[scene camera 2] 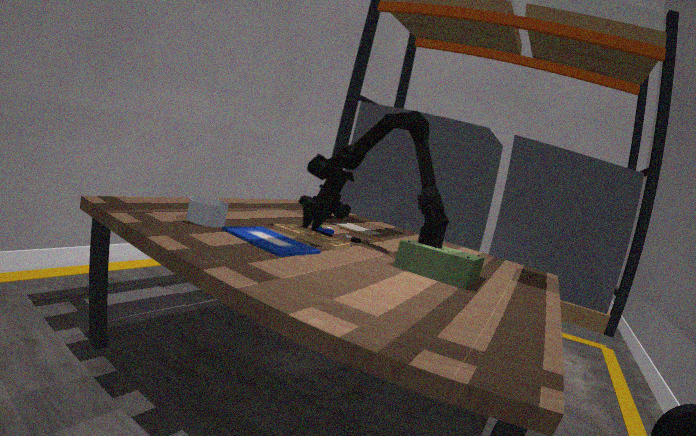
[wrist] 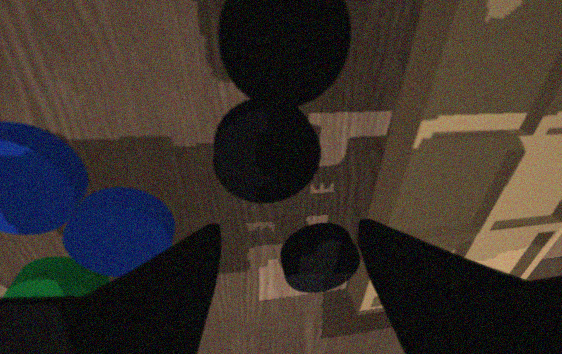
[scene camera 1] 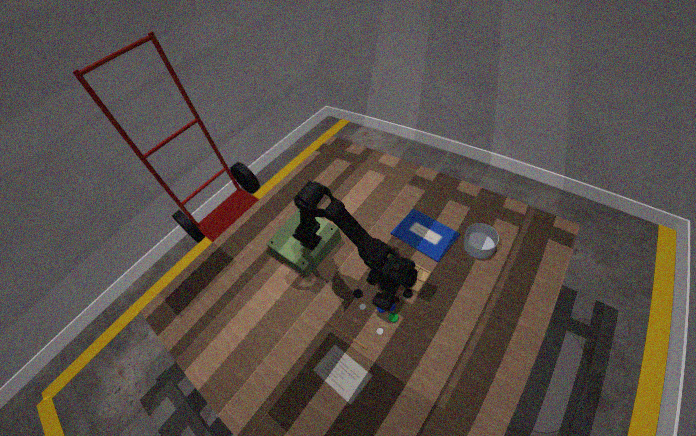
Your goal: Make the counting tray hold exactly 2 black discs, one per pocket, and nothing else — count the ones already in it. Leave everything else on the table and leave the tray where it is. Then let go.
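Note:
My gripper is partly open, pointing down beside the wooden counting tray. In the wrist view a black disc shows between the fingertips, closer to the right one; the fingers do not grip it. Two more black discs lie farther up that view, their outlines meeting. A black disc shows on the table in the scene views. The tray is shadowed and partly hidden by the arm; no disc shows in its visible pockets.
Two blue discs and a green disc lie left of the fingers. White discs, a paper sheet, a blue panel and a grey bowl are on the table.

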